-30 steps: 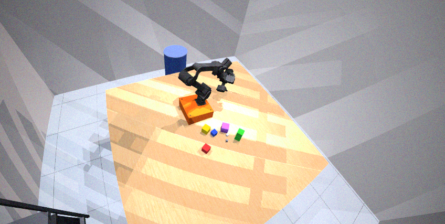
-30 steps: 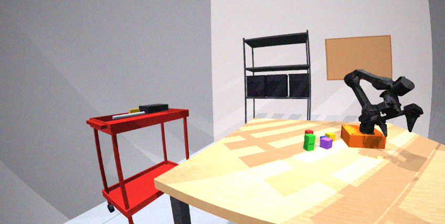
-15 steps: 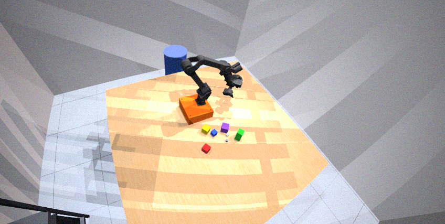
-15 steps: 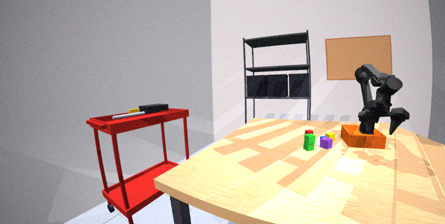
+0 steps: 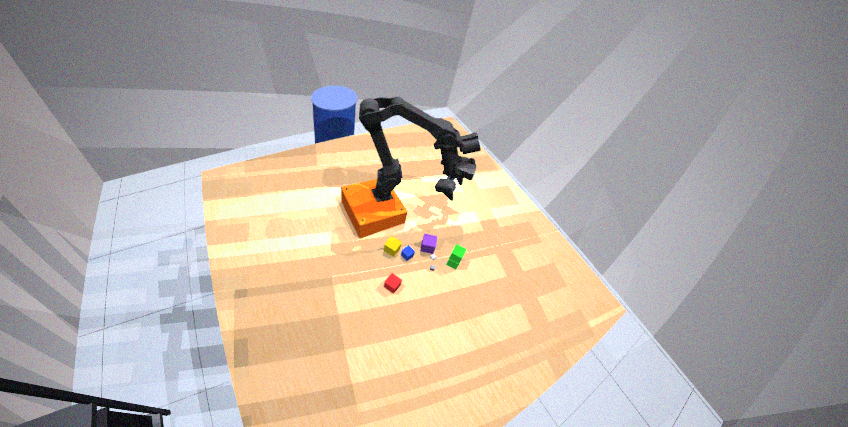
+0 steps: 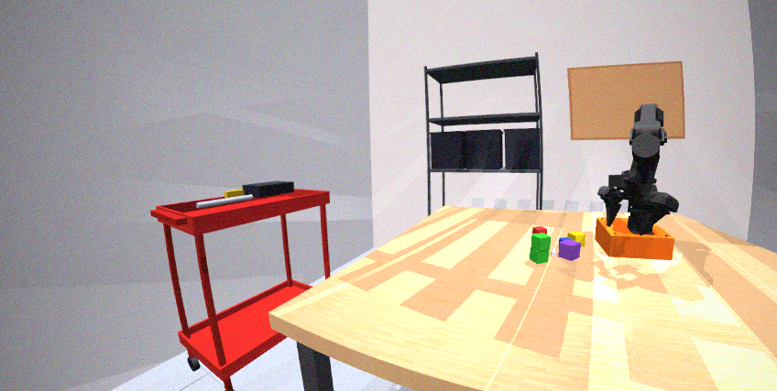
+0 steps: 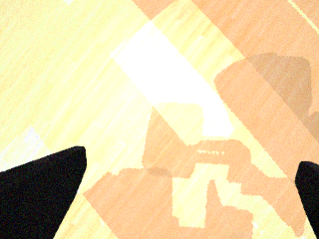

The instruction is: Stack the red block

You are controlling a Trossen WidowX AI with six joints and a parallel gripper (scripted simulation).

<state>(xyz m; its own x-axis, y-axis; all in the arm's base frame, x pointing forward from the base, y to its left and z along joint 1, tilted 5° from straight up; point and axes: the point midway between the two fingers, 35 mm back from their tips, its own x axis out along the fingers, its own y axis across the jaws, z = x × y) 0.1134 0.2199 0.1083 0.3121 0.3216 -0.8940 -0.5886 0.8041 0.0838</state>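
The red block is 33 cm to the right of my gripper tip, 20 cm ahead of it and 11 cm below it. Also, from my gripper tip: blue block 23 cm to the right, 12 cm below, 11 cm ahead; then yellow block 27 cm to the right, 11 cm below, 7 cm ahead; then purple block 15 cm to the right, 11 cm below, 10 cm ahead.
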